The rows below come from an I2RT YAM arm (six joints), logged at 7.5 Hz.
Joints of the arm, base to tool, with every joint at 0 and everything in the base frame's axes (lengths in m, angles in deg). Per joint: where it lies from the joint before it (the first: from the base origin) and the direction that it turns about. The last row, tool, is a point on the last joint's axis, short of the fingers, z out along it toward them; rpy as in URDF.
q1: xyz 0 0 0.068 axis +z
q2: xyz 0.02 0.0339 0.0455 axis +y
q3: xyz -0.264 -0.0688 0 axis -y
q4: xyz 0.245 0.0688 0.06 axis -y
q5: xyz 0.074 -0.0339 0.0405 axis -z
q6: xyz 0.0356 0 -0.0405 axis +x
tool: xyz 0 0 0 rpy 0 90 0
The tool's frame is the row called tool.
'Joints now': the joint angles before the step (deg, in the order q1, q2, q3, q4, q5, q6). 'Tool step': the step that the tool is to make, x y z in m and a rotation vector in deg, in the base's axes. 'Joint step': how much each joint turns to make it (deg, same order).
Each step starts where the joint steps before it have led.
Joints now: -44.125 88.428 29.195 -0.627 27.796 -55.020
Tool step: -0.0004 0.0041 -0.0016 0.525 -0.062 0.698
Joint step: 0.582 -0.354 -0.711 -0.019 -0.423 0.124
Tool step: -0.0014 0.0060 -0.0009 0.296 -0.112 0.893
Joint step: 0.787 -1.009 -1.170 0.013 -0.307 0.059
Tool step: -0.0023 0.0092 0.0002 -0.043 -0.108 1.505
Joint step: 1.298 -2.021 -1.792 -0.038 -0.138 -0.179
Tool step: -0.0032 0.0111 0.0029 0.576 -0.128 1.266
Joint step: 1.604 -3.138 -1.495 -2.199 -0.286 0.617
